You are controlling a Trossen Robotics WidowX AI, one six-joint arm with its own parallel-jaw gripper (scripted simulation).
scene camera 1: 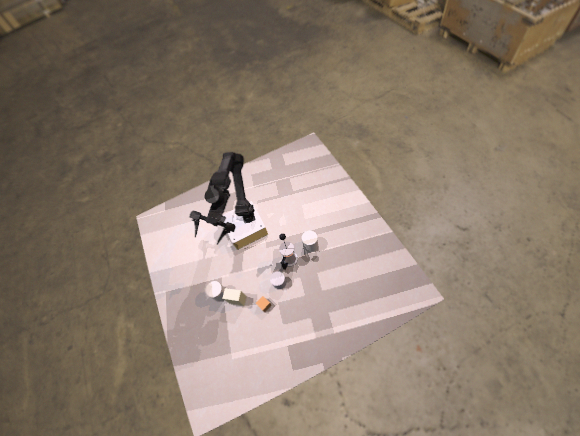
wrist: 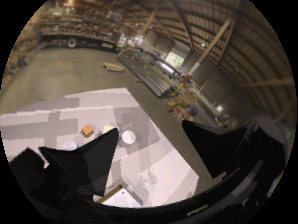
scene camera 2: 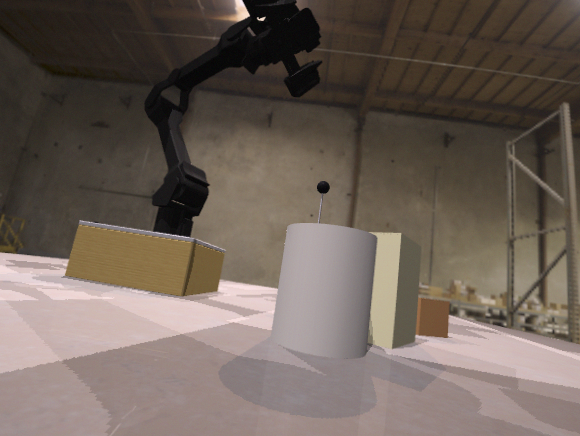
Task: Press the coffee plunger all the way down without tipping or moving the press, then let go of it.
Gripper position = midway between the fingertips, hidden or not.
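Observation:
You've got the gripper [scene camera 2: 307,34] open and holding nothing, and the wrist view has the gripper [wrist: 151,127] as well. There's also a cylinder [scene camera 2: 323,303], a cream box [scene camera 2: 393,316] and an orange cube [scene camera 2: 432,315].

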